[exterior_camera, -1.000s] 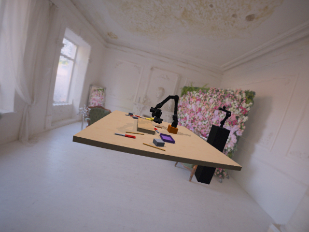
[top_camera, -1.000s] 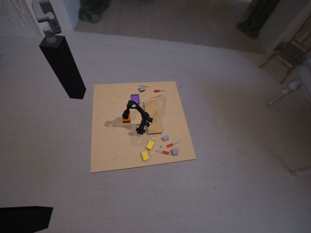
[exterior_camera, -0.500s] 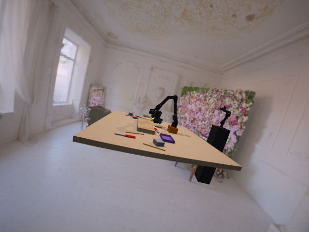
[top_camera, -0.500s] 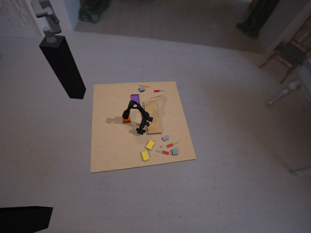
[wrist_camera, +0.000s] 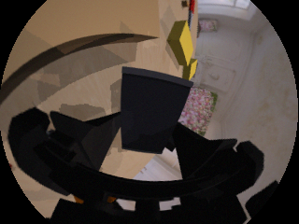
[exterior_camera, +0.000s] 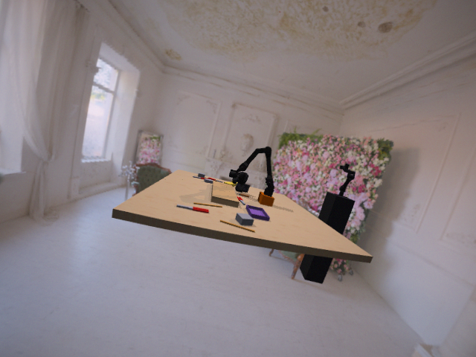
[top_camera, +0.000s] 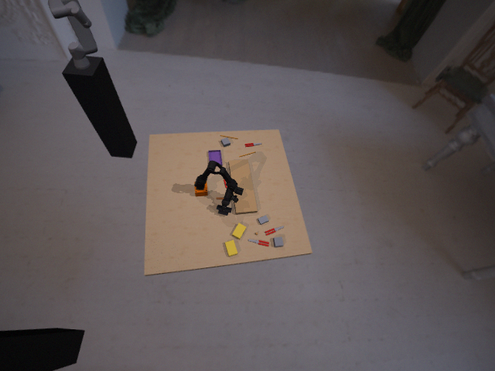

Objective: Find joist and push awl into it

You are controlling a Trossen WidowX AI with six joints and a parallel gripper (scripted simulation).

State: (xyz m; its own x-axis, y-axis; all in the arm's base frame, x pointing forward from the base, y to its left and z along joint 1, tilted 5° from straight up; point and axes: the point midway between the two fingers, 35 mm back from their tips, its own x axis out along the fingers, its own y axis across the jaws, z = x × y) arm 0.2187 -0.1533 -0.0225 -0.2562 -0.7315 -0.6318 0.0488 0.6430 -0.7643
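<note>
My gripper tip is now 120 mm to the right of the awl and 40 mm above it. The rest, counted from my gripper tip: stud finder 20 mm behind, 20 mm to the right, 20 mm below; purple tray 120 mm behind, 520 mm to the left, 40 mm below.
</note>
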